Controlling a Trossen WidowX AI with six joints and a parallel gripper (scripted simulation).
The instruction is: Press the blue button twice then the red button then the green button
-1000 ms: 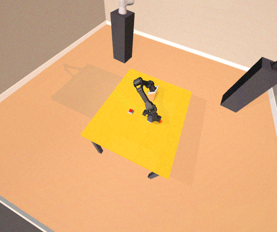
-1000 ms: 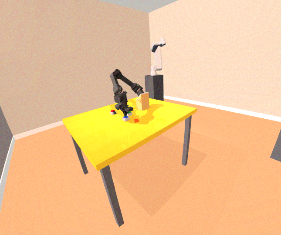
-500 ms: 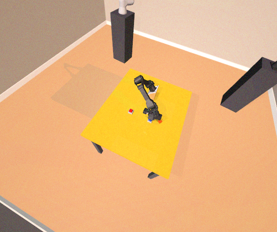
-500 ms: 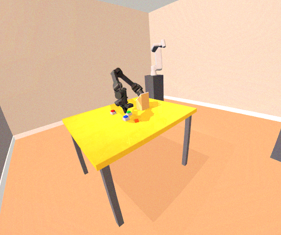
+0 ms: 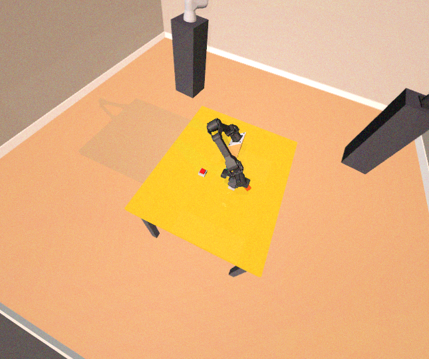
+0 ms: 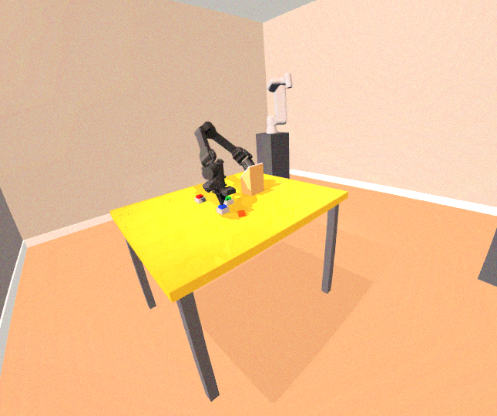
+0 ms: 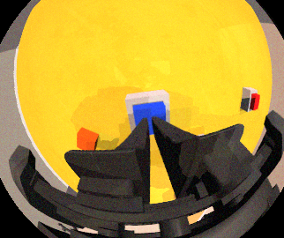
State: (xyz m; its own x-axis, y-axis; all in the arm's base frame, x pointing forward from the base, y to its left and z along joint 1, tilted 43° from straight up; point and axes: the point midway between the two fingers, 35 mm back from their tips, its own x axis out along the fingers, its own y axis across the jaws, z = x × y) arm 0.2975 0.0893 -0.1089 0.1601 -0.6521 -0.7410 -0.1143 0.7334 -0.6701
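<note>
Right now my gripper tip is 1 cm above the blue button. Round my gripper tip: red button: 23 cm to the right, 2 cm ahead, 1 cm below; then small orange block: 10 cm to the left, 5 cm behind, 3 cm below; then green button: 9 cm to the right, 8 cm behind, 1 cm below.
</note>
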